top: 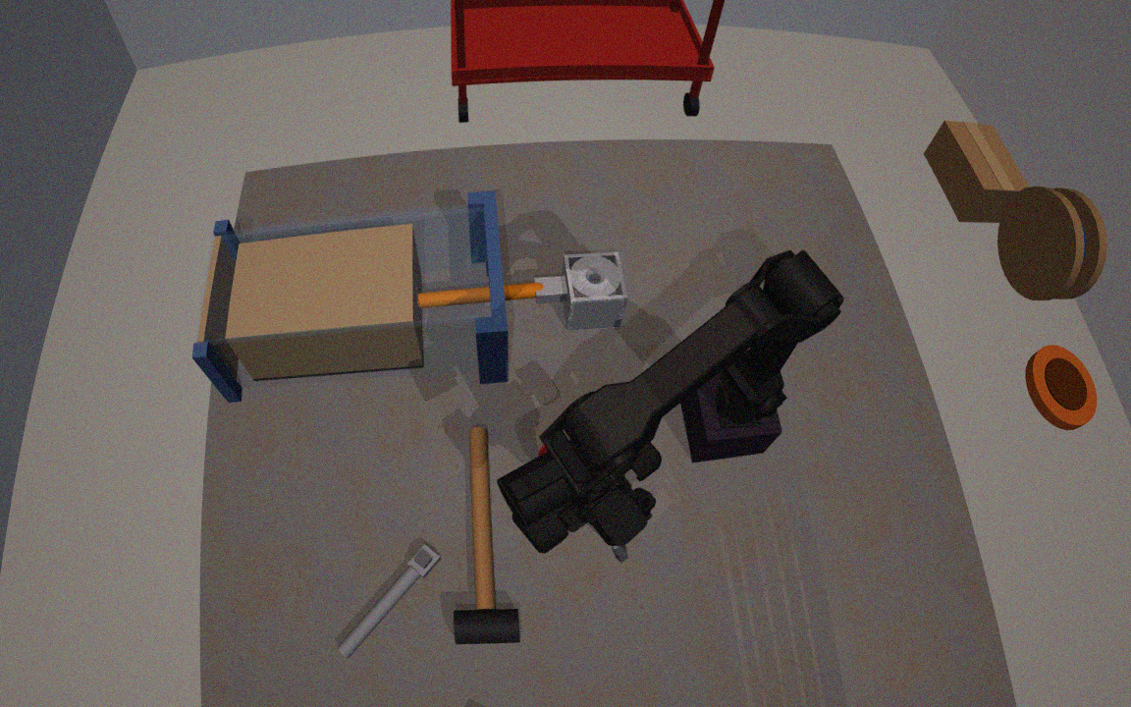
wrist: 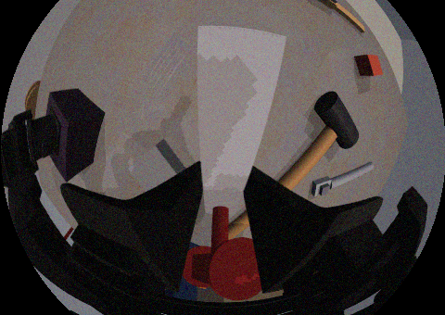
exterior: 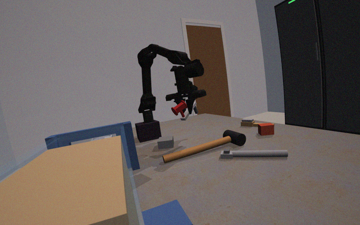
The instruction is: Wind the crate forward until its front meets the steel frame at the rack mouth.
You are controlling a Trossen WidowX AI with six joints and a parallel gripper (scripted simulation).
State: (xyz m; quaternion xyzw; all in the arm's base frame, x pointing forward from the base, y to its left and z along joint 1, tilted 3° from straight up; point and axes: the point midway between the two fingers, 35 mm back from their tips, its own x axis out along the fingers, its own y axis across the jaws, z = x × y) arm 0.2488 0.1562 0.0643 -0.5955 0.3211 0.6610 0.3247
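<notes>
The red knob lies 30 mm ahead of my gripper tip, 40 mm to the right of it and 30 mm above it. From my gripper tip the other things lie so: winch handle: 20 mm above; then blue steel frame: 110 mm ahead, 380 mm to the right, 30 mm below; then small grey block: 40 mm behind, 110 mm to the right, 120 mm below.
</notes>
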